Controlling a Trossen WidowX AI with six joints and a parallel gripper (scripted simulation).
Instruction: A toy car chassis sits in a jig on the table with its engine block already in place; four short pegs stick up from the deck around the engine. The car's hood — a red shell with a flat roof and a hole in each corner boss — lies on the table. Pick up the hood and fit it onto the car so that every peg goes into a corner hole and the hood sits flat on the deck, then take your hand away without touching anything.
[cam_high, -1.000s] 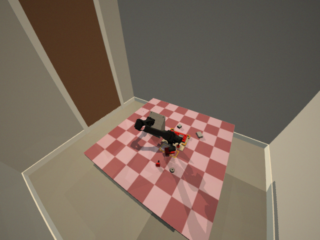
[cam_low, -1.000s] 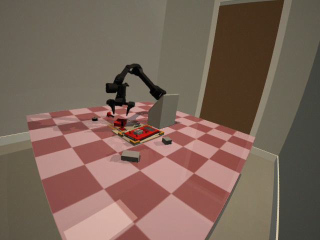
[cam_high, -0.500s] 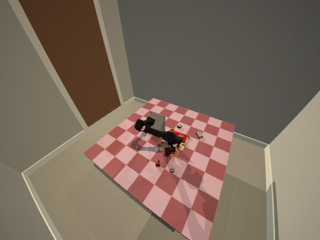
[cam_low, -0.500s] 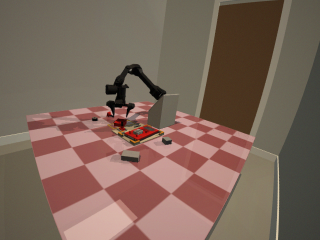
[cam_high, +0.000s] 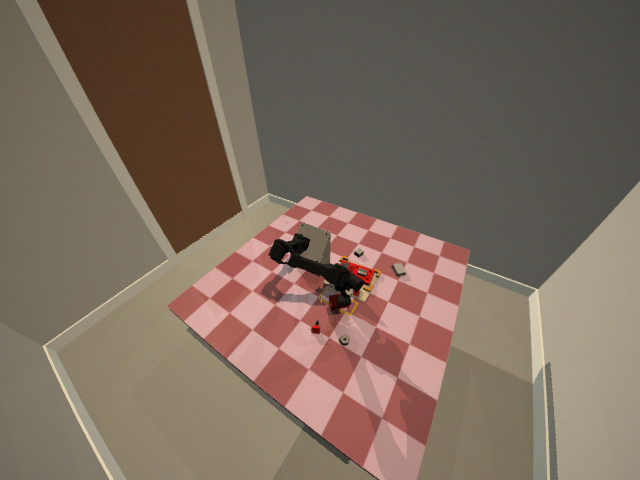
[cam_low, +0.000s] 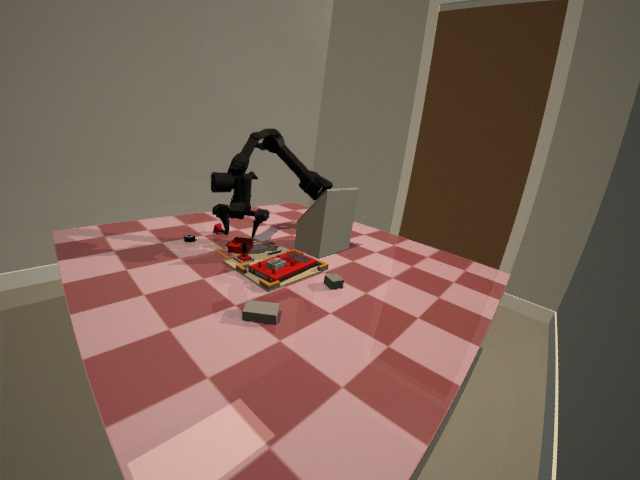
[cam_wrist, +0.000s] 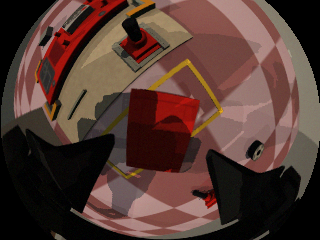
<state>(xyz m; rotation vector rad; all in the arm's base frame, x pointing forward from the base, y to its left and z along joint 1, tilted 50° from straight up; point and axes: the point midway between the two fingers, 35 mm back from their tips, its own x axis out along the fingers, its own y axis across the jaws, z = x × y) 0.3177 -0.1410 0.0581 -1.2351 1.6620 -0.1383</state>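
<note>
My gripper tip is 30 mm above the red hood. The rest, counted from my gripper tip: grey engine block 230 mm to the left, 20 mm below, 20 mm ahead; then dark ring 160 mm to the right, 120 mm ahead, 40 mm below.
</note>
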